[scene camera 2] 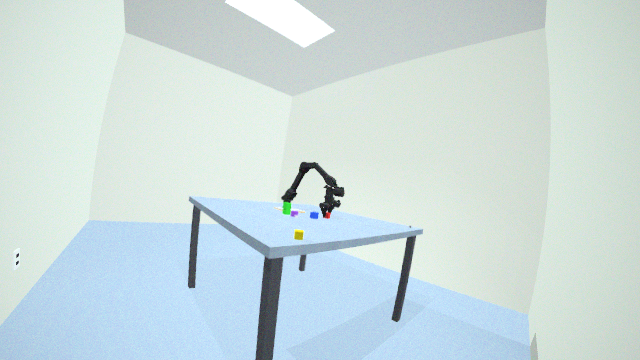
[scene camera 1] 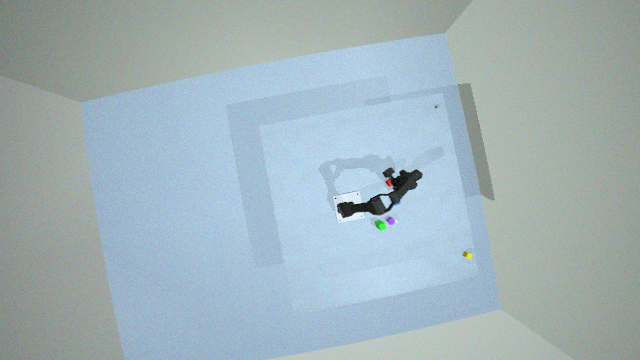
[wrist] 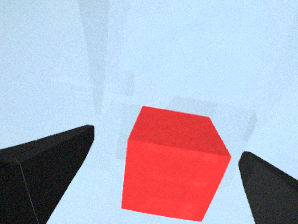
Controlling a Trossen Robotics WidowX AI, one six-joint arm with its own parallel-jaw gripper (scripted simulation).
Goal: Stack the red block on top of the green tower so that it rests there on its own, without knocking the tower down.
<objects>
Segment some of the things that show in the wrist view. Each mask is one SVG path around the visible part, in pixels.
My gripper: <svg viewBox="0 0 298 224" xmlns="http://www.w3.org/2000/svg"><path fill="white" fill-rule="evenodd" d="M243 151L238 160L238 169L241 172L239 177L241 177L242 188L245 190L246 198L249 200L247 204L250 205L251 213L253 213L251 216L253 216L255 224L298 224L298 180L295 177L293 179L291 175L287 175L285 171L282 172L278 167L274 167L273 164L267 163L262 157L255 156L253 152ZM94 125L82 125L82 127L71 129L71 131L57 132L55 135L41 137L39 140L31 140L28 143L12 145L12 147L0 149L0 224L48 224L49 217L52 216L52 212L55 212L61 197L64 196L64 193L67 193L68 186L71 185L72 180L76 177L78 169L85 163L85 157L88 155L89 149L94 143L94 135L96 135Z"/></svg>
A red block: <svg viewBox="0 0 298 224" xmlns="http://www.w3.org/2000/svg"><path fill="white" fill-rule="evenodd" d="M142 105L136 123L134 123L132 132L130 132L128 147L126 147L124 181L122 181L124 192L122 192L121 208L134 210L134 212L154 214L154 216L178 218L178 220L184 220L184 218L185 220L197 222L204 220L209 205L212 204L214 194L217 192L218 185L220 185L221 179L225 175L227 164L229 164L231 159L229 149L223 143L220 133L214 127L210 117Z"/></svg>
</objects>
